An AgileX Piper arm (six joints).
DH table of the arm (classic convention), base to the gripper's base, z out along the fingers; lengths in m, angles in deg. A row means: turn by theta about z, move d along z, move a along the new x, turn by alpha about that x. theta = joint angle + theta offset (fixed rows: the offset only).
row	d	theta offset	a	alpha
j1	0.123	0	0	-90
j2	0	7.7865	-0.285	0
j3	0	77.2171	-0.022	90
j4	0.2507	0	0	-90
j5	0	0	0	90
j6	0.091	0	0	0
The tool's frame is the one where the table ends.
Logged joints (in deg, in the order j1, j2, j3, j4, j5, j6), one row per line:
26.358, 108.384, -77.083, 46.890, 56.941, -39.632
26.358, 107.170, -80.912, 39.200, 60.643, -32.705
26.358, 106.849, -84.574, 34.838, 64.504, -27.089
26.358, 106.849, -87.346, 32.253, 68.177, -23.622
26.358, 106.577, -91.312, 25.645, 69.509, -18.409
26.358, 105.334, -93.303, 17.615, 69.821, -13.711
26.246, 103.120, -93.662, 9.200, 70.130, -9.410
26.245, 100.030, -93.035, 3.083, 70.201, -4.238
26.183, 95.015, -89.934, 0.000, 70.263, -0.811
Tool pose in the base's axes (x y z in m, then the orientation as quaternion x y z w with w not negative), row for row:
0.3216, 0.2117, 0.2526, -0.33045, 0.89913, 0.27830, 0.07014
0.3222, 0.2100, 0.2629, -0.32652, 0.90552, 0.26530, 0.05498
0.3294, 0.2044, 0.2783, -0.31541, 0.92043, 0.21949, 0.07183
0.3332, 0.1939, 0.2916, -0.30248, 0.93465, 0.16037, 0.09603
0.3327, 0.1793, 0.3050, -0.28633, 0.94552, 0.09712, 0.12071
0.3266, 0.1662, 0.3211, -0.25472, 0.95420, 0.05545, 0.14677
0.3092, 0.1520, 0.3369, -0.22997, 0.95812, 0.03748, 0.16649
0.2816, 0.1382, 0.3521, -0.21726, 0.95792, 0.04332, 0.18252
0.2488, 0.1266, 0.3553, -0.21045, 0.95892, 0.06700, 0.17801
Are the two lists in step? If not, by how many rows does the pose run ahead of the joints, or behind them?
The pose runs 2 rows ahead of the joints: the pose in row i belongs to the joints in row i + 2.
